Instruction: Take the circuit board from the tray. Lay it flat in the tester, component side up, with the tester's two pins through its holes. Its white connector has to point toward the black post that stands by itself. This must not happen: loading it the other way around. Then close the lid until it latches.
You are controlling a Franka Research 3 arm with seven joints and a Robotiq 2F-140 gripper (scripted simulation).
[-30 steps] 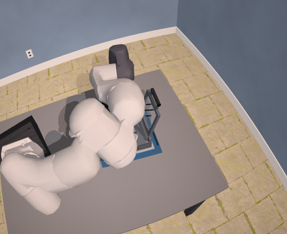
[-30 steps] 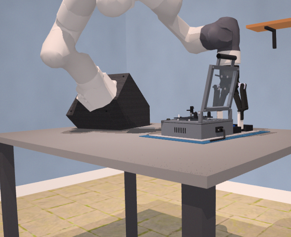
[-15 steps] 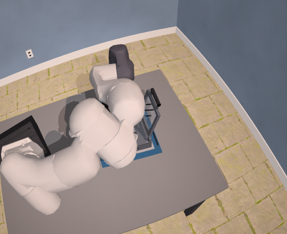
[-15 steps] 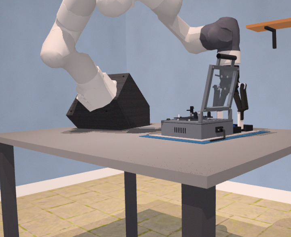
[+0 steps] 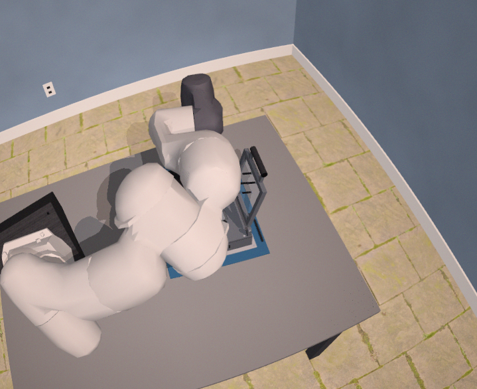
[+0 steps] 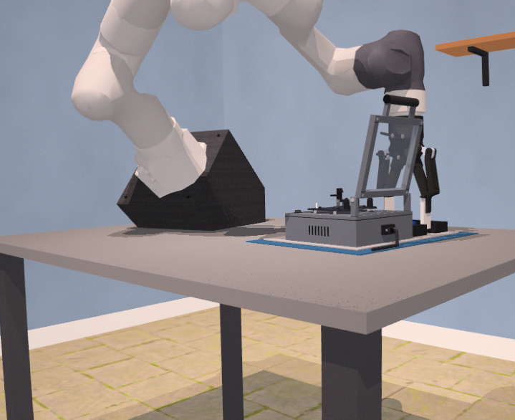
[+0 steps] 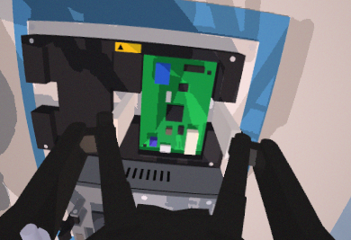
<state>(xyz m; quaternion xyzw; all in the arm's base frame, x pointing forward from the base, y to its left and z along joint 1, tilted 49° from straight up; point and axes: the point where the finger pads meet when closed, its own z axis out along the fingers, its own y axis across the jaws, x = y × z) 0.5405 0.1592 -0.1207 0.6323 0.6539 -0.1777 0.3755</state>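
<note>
Now: the green circuit board 20 mm below my hand. Also, from my hand: black nest (160 mm to the right, 50 mm behind, 30 mm above); then tester lid (180 mm to the right, 140 mm above, 70 mm ahead).
</note>
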